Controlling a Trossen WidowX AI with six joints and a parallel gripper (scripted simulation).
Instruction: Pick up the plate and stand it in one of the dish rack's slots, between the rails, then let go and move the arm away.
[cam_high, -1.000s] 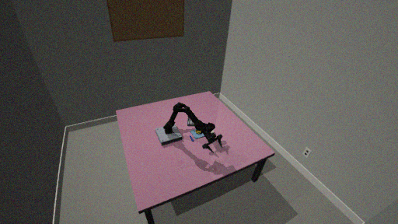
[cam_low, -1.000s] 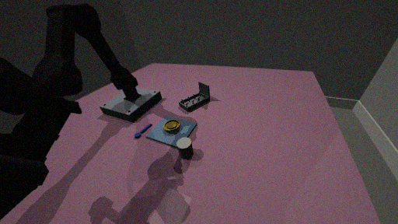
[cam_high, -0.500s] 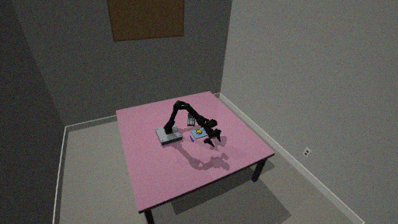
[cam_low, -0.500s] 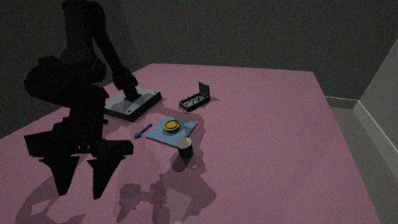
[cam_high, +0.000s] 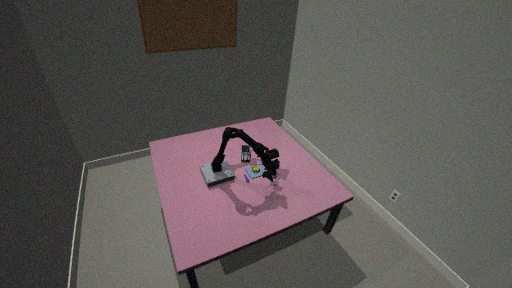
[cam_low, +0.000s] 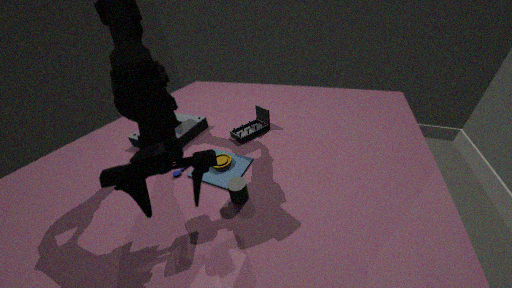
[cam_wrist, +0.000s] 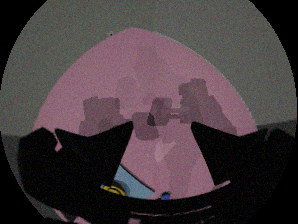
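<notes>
Now: the yellow plate 20 cm to the left of my gripper tip, 7 cm behind it and 6 cm below it. The rest, counted from my gripper tip: dish rack (39 cm to the left, 9 cm behind, 5 cm below); blue spoon (17 cm behind, 13 cm to the left, 7 cm below); blue mat (19 cm to the left, 8 cm below, 6 cm behind).
</notes>
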